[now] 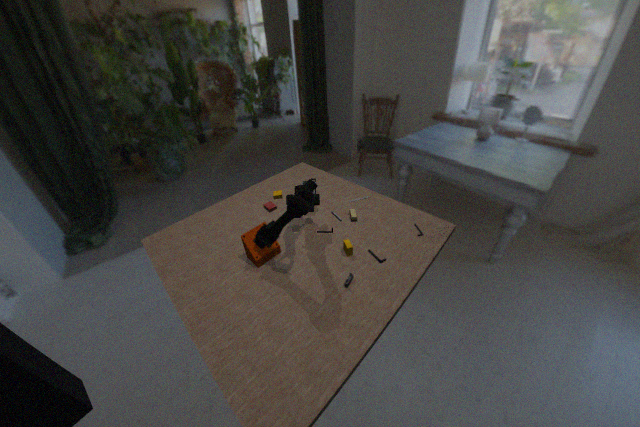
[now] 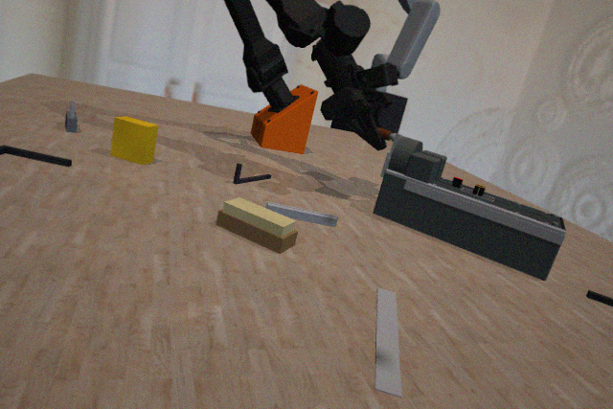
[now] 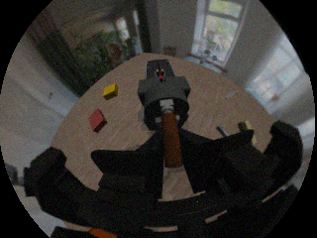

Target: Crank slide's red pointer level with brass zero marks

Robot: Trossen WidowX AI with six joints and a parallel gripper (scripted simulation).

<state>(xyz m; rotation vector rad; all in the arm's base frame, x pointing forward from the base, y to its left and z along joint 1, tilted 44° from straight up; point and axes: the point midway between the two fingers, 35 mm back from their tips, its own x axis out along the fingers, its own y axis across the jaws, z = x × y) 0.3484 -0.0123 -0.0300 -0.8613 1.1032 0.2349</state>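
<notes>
Now: the brown crank handle 20 mm above my gripper tip, 10 mm to the right of it and 10 mm behind it. The rest, counted from my gripper tip: red pointer: 110 mm ahead, 70 mm to the left, 10 mm below; red block: 240 mm to the left, 80 mm below, 70 mm behind; grey bar: 170 mm to the right, 90 mm below, 80 mm ahead.
</notes>
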